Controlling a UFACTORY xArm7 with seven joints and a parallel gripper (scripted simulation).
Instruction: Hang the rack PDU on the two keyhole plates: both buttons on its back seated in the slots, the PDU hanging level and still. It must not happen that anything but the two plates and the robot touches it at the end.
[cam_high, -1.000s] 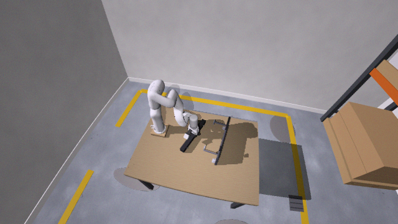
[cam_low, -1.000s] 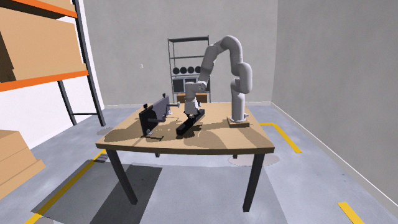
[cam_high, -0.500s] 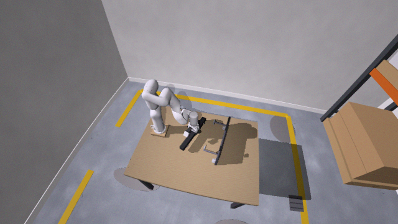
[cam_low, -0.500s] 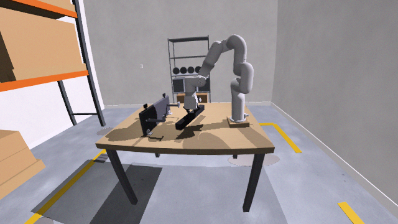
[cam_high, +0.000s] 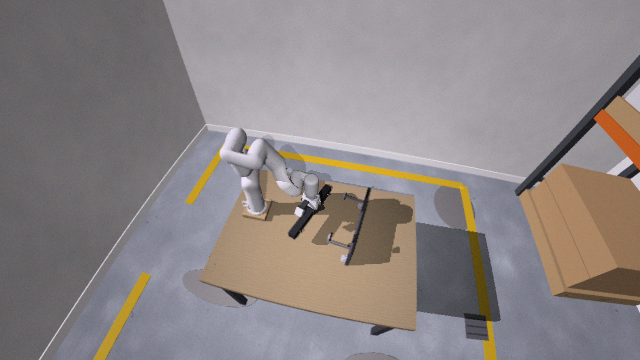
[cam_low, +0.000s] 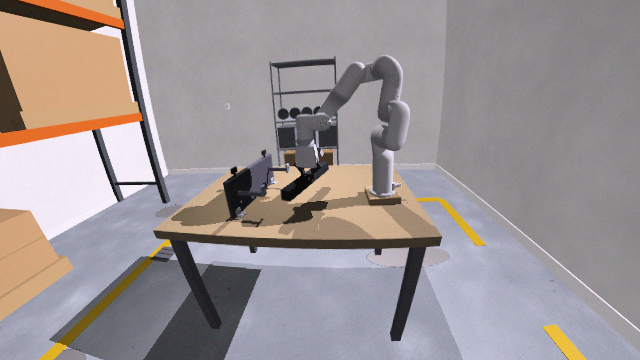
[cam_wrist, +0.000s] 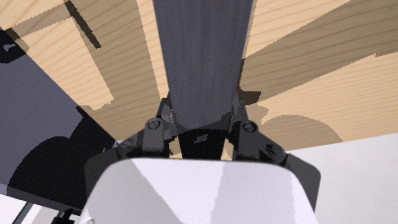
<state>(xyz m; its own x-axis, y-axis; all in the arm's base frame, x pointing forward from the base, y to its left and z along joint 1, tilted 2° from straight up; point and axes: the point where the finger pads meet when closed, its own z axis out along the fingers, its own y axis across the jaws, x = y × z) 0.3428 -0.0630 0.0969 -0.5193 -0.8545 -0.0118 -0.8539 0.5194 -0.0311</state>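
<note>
The rack PDU lies 1 cm to the right of my hand, 1 cm below it and 1 cm ahead of it. From my hand the other things lie so: panel: 28 cm ahead, 8 cm to the right, 3 cm below.
</note>
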